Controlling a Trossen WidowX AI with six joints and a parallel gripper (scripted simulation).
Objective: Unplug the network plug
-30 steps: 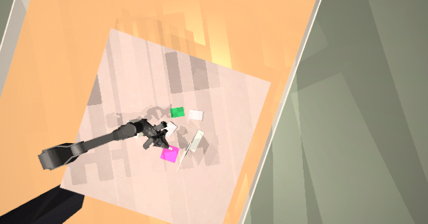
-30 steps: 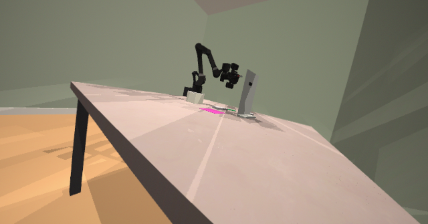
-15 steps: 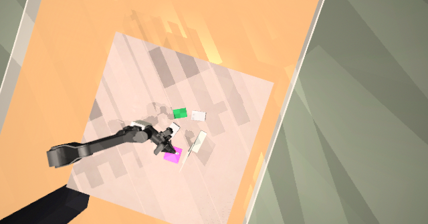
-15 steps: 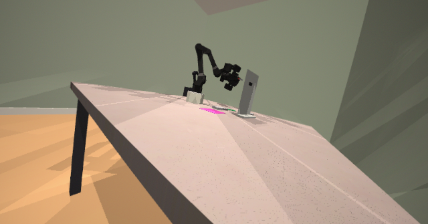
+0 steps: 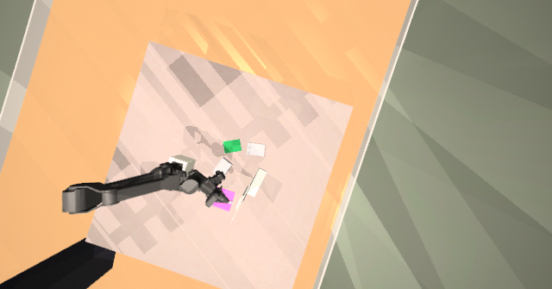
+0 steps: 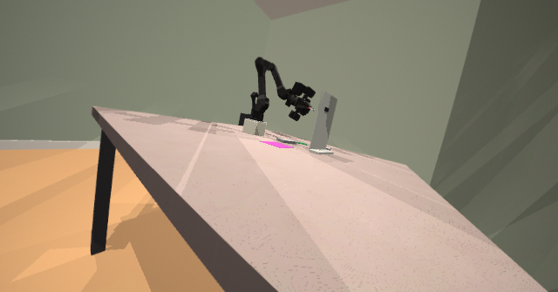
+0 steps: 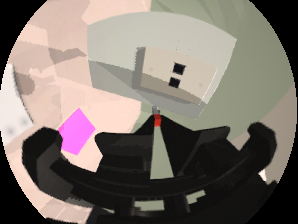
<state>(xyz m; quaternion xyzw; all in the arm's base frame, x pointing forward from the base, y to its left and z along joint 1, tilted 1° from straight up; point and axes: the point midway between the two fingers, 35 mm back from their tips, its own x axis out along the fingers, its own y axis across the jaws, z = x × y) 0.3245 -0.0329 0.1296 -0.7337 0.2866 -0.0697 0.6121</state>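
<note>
The grey upright panel lies 8 cm ahead of my gripper tip, 7 cm below it and 4 cm to the left of it. Round my gripper tip: plug: 1 cm ahead.
</note>
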